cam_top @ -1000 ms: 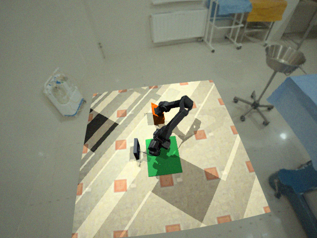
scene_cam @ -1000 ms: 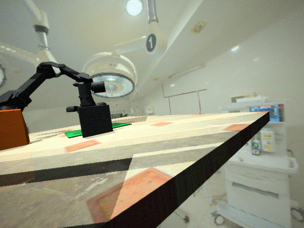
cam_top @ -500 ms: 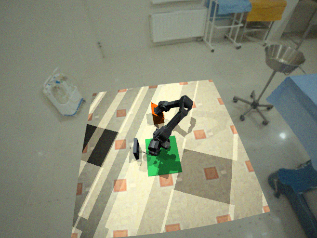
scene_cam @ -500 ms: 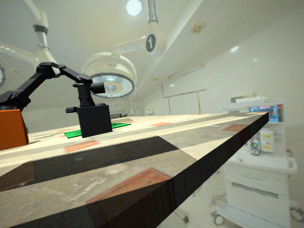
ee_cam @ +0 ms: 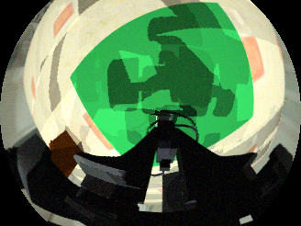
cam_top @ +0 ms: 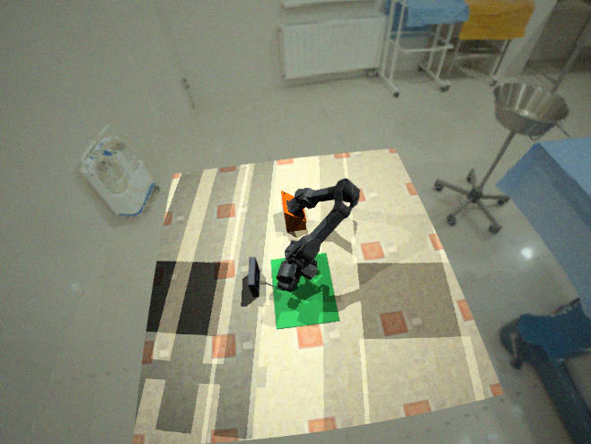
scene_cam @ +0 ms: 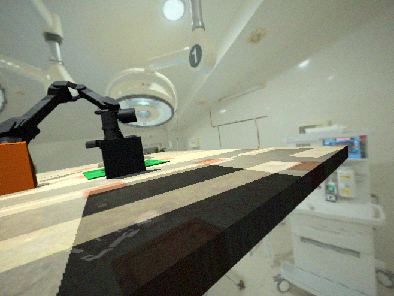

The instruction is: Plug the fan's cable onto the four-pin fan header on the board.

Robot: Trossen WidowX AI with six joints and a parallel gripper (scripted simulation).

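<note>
Right now my gripper tip is 30 mm above the white four-pin header and 10 mm to the left of it. Round my gripper tip: green board 40 mm below, 40 mm ahead, 20 mm to the left; then black fan 150 mm to the right, 30 mm above, 20 mm behind; then cable plug 10 mm to the right, 10 mm above.
</note>
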